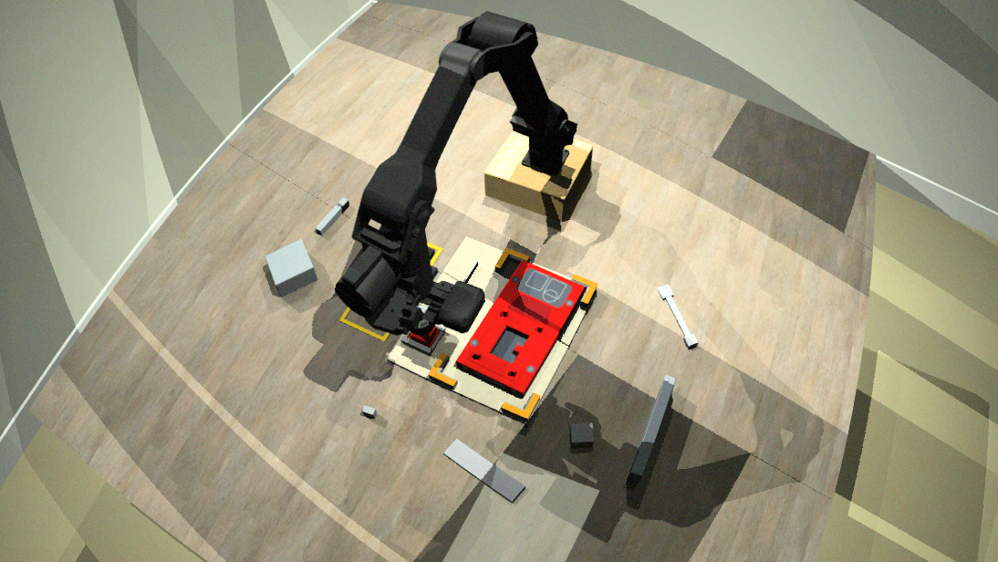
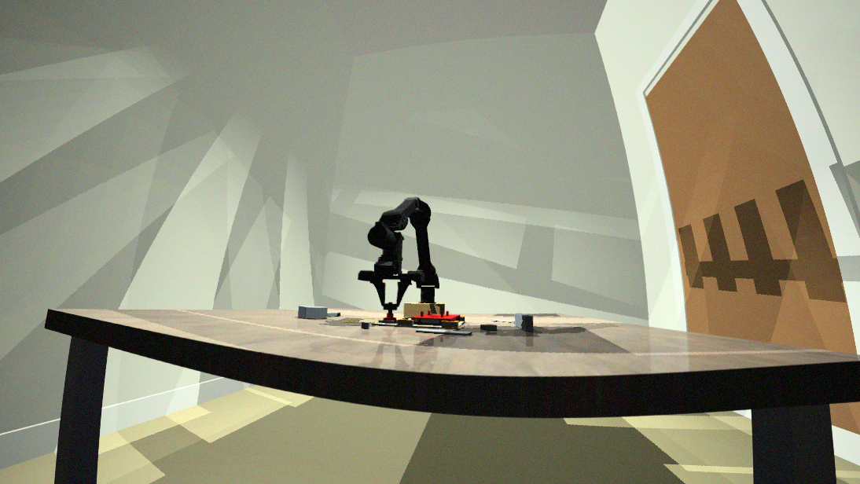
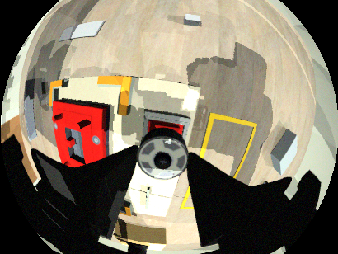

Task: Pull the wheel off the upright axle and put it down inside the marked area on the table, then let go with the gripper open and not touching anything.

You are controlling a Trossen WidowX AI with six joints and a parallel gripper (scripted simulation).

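My gripper tip is now 1 cm above the black axle. From my gripper tip the other things lie so: wheel: right at my gripper tip.
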